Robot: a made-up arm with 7 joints. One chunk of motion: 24 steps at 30 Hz.
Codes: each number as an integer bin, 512 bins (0 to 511) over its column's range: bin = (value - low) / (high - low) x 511, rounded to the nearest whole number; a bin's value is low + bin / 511 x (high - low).
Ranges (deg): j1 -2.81..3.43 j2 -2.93..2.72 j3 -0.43..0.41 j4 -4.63..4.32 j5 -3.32..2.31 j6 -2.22..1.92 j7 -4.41..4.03
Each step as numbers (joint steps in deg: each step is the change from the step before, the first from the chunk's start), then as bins.
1 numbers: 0.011 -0.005 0.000 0.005 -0.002 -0.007 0.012
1 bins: 231 265 262 265 301 273 268
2 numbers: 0.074 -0.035 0.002 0.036 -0.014 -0.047 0.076
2 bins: 236 262 263 266 300 268 272
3 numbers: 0.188 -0.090 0.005 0.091 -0.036 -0.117 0.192
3 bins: 246 257 265 270 298 260 279
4 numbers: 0.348 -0.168 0.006 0.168 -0.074 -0.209 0.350
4 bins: 259 250 265 274 295 248 288
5 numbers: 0.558 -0.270 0.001 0.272 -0.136 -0.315 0.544
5 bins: 276 241 262 280 289 235 300
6 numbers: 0.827 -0.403 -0.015 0.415 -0.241 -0.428 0.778
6 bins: 298 229 252 288 279 221 314
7 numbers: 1.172 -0.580 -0.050 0.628 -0.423 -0.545 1.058
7 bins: 326 213 231 300 263 207 331
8 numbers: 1.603 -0.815 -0.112 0.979 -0.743 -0.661 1.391
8 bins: 361 191 193 320 234 192 351
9 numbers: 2.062 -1.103 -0.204 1.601 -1.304 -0.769 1.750
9 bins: 399 165 137 356 183 179 373
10 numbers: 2.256 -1.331 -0.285 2.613 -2.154 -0.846 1.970
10 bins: 415 145 88 414 106 170 386
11 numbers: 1.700 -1.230 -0.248 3.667 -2.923 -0.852 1.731
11 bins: 369 154 111 474 36 169 372
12 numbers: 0.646 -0.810 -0.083 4.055 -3.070 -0.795 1.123
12 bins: 283 192 211 496 23 176 335
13 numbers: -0.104 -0.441 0.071 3.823 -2.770 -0.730 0.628
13 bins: 222 225 305 483 50 184 305
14 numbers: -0.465 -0.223 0.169 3.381 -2.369 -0.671 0.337
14 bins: 192 245 364 457 86 191 287
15 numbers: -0.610 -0.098 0.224 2.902 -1.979 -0.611 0.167
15 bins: 180 256 398 430 122 199 277
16 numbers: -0.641 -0.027 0.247 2.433 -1.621 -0.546 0.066
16 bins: 178 263 412 403 154 207 271
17 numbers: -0.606 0.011 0.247 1.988 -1.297 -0.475 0.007
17 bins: 180 266 412 378 184 215 267
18 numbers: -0.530 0.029 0.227 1.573 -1.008 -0.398 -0.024
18 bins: 187 268 400 354 210 225 266
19 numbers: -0.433 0.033 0.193 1.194 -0.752 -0.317 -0.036
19 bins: 195 268 379 333 233 235 265
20 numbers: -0.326 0.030 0.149 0.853 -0.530 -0.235 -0.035
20 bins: 203 268 352 313 253 245 265
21 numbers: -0.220 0.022 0.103 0.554 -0.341 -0.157 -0.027
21 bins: 212 267 324 296 270 255 265
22 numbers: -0.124 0.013 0.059 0.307 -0.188 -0.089 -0.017
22 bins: 220 266 297 282 284 263 266
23 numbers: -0.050 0.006 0.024 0.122 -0.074 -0.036 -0.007
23 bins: 226 266 276 271 295 270 267
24 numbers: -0.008 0.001 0.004 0.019 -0.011 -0.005 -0.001
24 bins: 229 265 264 265 300 273 267
